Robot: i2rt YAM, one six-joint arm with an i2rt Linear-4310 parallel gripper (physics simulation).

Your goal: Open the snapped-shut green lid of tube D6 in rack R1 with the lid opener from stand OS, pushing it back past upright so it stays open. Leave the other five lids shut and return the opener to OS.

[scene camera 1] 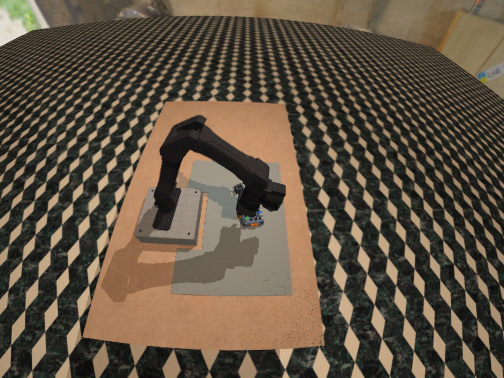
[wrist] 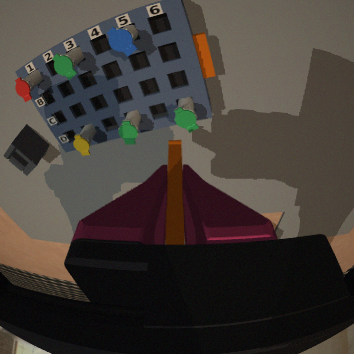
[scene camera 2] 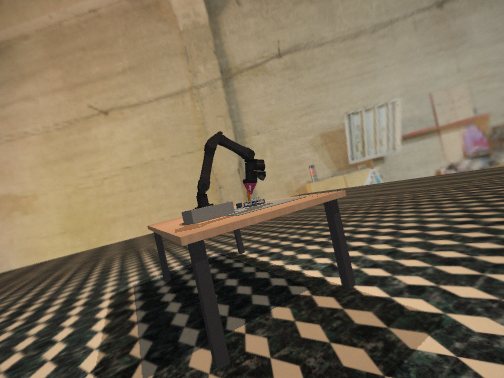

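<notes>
The blue rack R1 lies on the grey mat, with rows lettered down to D and columns numbered 1 to 6. Tube D6 with its green lid stands at the rack's near right corner, lid shut. My gripper is shut on the lid opener, an orange blade between maroon fingers. The blade's tip sits just short of the D6 lid, above the mat. Other lids are red, green, blue, yellow and green, all shut. The dark stand OS is empty.
An orange tab sticks out of the rack's right side. The grey mat lies on a wooden table. The arm's grey base block stands left of the mat. My arm hides most of the rack in scene camera 1.
</notes>
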